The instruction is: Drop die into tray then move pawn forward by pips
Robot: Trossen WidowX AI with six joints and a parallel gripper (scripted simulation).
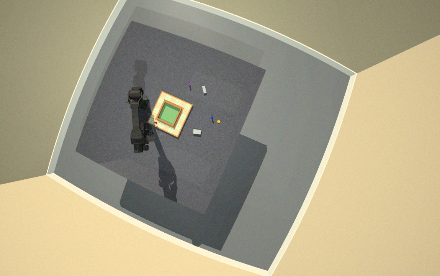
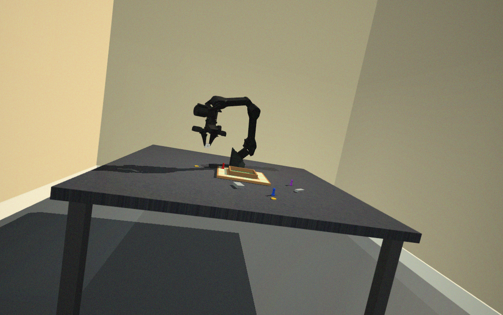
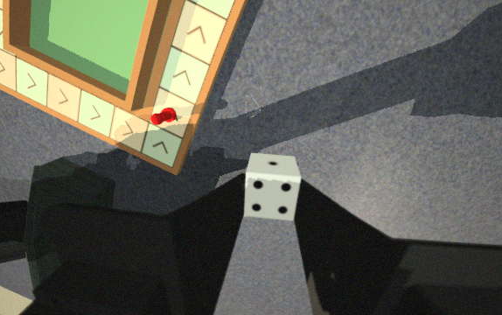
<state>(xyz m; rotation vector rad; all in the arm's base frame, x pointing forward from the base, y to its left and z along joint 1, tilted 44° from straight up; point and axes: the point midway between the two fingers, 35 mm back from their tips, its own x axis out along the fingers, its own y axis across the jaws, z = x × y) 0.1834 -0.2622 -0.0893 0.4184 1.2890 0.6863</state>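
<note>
My gripper tip is now 2 cm past the red pawn, 12 cm to the right of it and 10 cm above it. Also, from my gripper tip: green dice tray: 7 cm ahead, 21 cm to the left, 12 cm below; then blue pawn: 41 cm ahead, 27 cm to the left, 12 cm below; then white die: right at my gripper tip.
</note>
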